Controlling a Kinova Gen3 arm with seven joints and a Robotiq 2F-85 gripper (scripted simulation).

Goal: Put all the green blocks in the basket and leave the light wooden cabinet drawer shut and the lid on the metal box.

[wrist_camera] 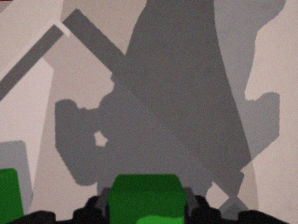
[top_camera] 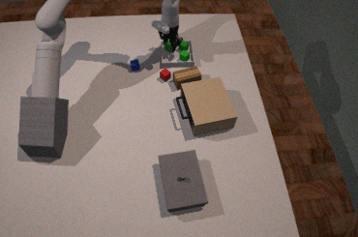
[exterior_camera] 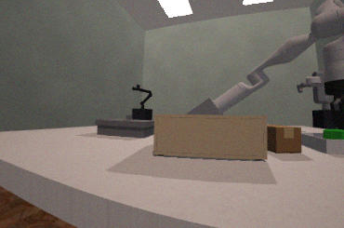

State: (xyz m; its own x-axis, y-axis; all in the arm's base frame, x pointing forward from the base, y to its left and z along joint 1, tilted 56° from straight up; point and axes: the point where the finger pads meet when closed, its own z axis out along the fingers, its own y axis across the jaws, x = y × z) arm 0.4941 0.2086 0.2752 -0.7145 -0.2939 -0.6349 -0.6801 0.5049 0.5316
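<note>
Now: hand 30 mm to the left of the basket, 30 mm short of it and 20 mm above it. The rest, counted from my hand: blue block 160 mm behind, 100 mm to the right, 10 mm below; cardboard box 200 mm to the right, 60 mm ahead, 10 mm above; red block 170 mm to the right, 30 mm behind, 10 mm below.
</note>
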